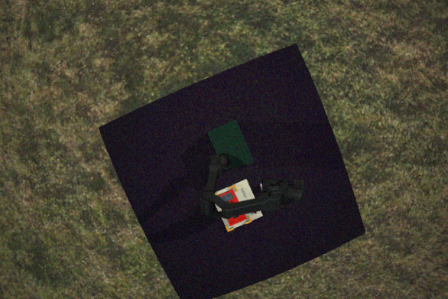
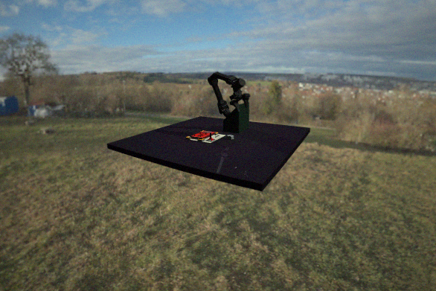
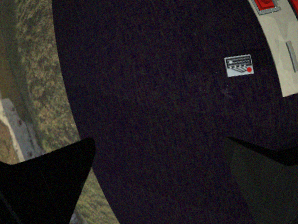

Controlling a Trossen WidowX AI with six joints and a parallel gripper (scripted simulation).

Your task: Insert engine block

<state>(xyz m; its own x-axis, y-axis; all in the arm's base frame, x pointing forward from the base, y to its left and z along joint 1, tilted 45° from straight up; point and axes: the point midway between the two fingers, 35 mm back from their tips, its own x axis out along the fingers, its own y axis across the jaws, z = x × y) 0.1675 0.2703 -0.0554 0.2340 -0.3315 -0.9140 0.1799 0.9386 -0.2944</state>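
My gripper tip is 220 mm above the grey engine block, 80 mm to the left of it and 50 mm short of it.
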